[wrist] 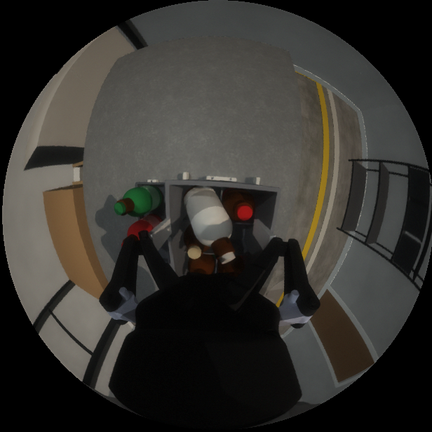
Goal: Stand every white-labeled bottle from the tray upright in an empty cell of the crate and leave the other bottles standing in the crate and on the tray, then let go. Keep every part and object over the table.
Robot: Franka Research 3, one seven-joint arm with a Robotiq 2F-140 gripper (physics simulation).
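Note:
Gripper (pixel 211 226) visible, as are a white-labeled bottle (pixel 212 226) and a green bottle (pixel 137 201).

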